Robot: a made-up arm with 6 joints.
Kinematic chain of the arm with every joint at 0, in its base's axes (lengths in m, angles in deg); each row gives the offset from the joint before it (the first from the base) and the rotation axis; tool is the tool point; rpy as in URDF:
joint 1: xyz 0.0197 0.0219 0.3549 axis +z
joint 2: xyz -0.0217 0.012 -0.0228 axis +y
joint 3: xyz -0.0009 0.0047 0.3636 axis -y
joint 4: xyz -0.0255 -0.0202 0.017 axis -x
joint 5: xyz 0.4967 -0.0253 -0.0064 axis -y
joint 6: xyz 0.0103 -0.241 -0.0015 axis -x
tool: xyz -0.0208 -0.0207 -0.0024 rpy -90 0 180
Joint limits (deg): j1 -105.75..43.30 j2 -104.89..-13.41 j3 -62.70..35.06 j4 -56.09..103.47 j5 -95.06..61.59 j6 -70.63..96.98
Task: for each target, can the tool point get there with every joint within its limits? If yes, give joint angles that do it. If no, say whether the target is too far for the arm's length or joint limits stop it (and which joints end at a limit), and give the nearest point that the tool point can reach.
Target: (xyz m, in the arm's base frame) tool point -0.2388 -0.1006 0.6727
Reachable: yes | joints -63.79 -78.80 -41.99 -0.57 5.13 -31.31
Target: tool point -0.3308 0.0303 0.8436
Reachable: yes | joints -55.41 -75.67 -6.47 -4.09 44.02 50.60
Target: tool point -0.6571 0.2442 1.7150
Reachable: no: too far | nearest point -0.3891 0.1562 1.1503 | short by 0.631 m
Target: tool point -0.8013 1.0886 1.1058
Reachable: no: too far | nearest point -0.4752 0.6649 0.7934 | short by 0.619 m
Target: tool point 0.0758 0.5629 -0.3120
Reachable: no: joint limits stop it (at a limit: joint 2, joint 3) | nearest point 0.1128 0.9201 0.3031 | short by 0.712 m
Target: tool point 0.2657 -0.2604 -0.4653
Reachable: no: joint limits stop it (at a limit: joint 2, joint 3, joint 4, joint 5) | nearest point 0.1306 -0.1054 0.1774 | short by 0.675 m
